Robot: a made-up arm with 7 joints. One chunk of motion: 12 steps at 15 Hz.
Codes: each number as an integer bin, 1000 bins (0 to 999) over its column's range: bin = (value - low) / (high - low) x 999, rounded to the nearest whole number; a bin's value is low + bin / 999 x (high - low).
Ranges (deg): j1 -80.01..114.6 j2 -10..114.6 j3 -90.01..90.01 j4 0..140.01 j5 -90.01..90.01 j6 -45.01..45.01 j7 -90.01..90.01
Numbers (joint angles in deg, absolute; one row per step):
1: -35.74 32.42 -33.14 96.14 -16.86 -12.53 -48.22
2: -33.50 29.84 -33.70 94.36 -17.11 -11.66 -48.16
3: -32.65 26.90 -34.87 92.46 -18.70 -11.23 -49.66
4: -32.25 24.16 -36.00 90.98 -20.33 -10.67 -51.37
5: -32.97 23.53 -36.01 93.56 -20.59 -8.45 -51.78
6: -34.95 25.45 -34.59 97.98 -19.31 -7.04 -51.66
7: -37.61 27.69 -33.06 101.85 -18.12 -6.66 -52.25
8: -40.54 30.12 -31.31 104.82 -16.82 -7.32 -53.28
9: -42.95 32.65 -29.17 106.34 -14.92 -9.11 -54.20
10: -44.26 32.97 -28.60 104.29 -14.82 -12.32 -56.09
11: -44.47 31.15 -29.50 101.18 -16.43 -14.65 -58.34
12: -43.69 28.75 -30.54 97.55 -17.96 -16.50 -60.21
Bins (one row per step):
1: 227 340 316 686 406 360 232
2: 239 319 312 673 405 370 232
3: 243 296 306 660 396 375 224
4: 245 274 300 649 387 381 214
5: 241 269 300 668 385 406 212
6: 231 284 308 699 392 421 213
7: 218 302 316 727 399 426 210
8: 203 322 326 748 406 418 204
9: 190 342 338 759 417 398 199
10: 184 345 341 744 417 363 188
11: 182 330 336 722 408 337 176
12: 186 311 330 696 400 316 165

